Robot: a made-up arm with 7 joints.
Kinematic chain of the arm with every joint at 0, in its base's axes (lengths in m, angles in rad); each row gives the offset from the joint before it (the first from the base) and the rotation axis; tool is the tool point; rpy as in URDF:
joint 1: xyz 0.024 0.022 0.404 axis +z
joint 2: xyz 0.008 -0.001 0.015 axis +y
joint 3: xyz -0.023 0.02 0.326 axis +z
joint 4: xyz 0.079 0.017 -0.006 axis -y
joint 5: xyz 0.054 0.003 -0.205 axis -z
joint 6: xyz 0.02 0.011 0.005 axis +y
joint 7: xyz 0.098 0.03 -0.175 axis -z
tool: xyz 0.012 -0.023 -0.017 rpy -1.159 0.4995 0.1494
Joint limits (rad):
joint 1: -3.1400..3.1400
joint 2: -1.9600..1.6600
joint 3: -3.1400..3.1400
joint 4: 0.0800..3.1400
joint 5: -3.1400..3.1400
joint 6: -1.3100..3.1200
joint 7: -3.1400..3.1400
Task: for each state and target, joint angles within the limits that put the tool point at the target. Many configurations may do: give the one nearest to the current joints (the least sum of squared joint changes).
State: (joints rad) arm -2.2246 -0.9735 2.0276 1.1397 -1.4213 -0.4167 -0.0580
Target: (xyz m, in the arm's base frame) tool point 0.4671 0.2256 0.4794
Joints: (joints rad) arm -2.1887 -0.3677 1.9583 1.0539 -1.5690 -0.6622 -0.0631
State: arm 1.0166 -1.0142 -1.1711 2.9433 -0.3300 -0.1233 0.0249
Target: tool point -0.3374 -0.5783 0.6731
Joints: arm 1.0159 -1.3083 -1.1752 2.7937 -0.2485 0.0525 -0.0160
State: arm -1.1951 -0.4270 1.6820 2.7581 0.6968 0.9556 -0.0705
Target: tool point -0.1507 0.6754 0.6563
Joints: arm -0.9705 -0.9228 1.8700 2.7197 0.7344 1.1632 -0.0521
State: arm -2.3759 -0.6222 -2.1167 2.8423 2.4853 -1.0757 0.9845
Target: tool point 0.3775 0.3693 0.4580
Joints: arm -2.5833 -0.8579 -2.2484 2.5802 2.5002 -1.3100 0.9344
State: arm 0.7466 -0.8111 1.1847 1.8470 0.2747 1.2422 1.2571
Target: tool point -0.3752 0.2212 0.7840
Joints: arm 0.7702 -0.7416 1.0333 1.9223 0.2406 1.2069 1.2505
